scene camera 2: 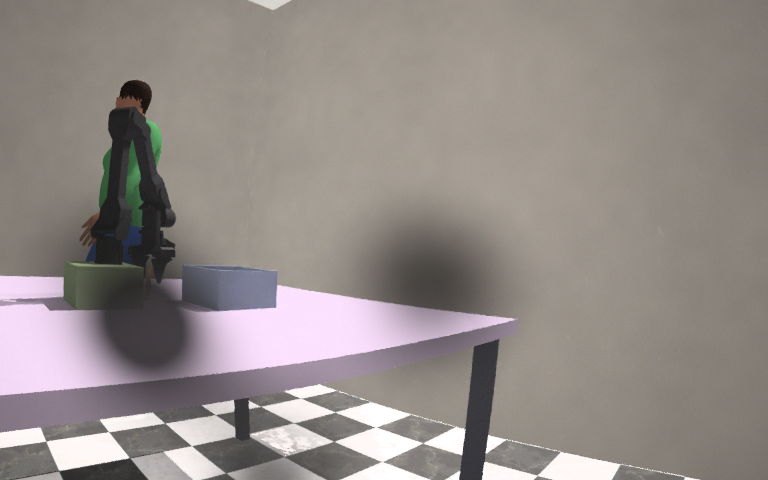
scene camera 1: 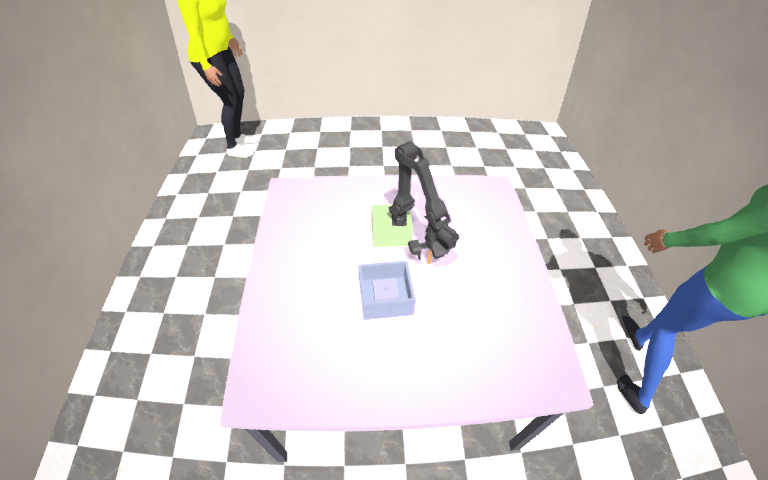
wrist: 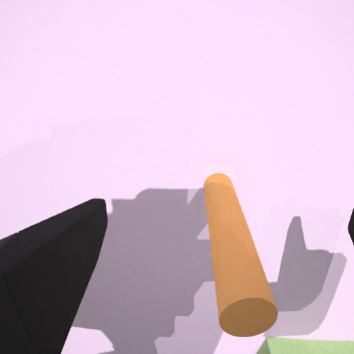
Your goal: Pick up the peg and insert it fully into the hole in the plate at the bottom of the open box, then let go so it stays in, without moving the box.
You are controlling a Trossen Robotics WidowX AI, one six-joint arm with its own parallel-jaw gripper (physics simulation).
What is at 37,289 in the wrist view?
The gripper.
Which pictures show the blue-grey box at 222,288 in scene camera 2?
Scene camera 2 and scene camera 1 only.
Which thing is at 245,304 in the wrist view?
An orange peg.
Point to a blue-grey box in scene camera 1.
At 405,305
